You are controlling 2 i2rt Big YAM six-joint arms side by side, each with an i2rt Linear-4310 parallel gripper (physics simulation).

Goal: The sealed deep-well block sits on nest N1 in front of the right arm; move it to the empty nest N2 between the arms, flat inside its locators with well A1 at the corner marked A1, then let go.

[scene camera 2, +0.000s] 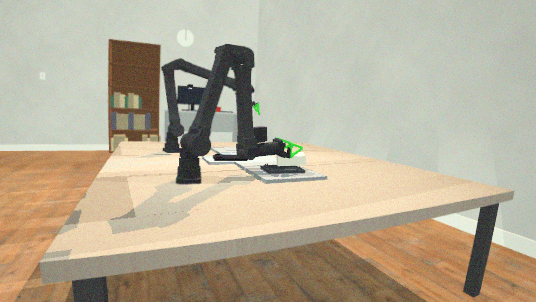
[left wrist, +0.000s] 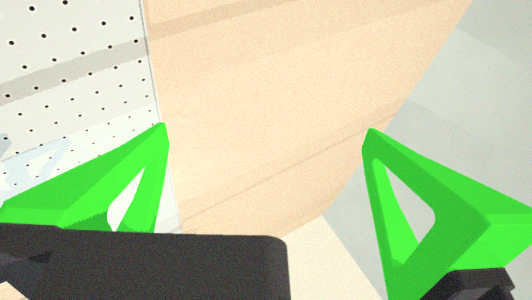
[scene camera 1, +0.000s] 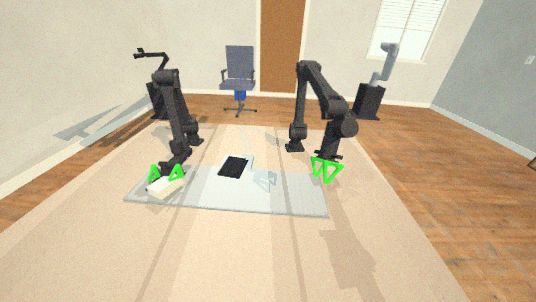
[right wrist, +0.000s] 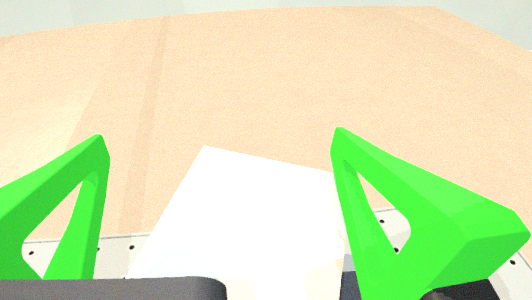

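The white sealed deep-well block (scene camera 1: 165, 188) (scene camera 2: 291, 160) (right wrist: 240, 215) sits on the dark nest N1 (scene camera 2: 283, 169) at the left end of the plate in scene camera 1. My right gripper (scene camera 1: 165, 175) (scene camera 2: 292, 148) (right wrist: 221, 142) is open, tilted forward at about the height of the block's top. In the right wrist view the block lies off-centre and turned, its right edge overlapped by the right-hand finger. The black nest N2 (scene camera 1: 233, 167) (scene camera 2: 230, 157) is empty; its A1 mark cannot be made out. My left gripper (scene camera 1: 321, 178) (scene camera 2: 257, 108) (left wrist: 267, 135) is open and empty, above the plate's right end.
A pale perforated plate (scene camera 1: 280, 200) (scene camera 2: 300, 178) (left wrist: 75, 50) lies on the wooden table (scene camera 1: 225, 260) (scene camera 2: 350, 200) under the nests. The left arm's shadow falls on the plate to the right of N2 in scene camera 1. A chair (scene camera 1: 240, 62) stands behind the table.
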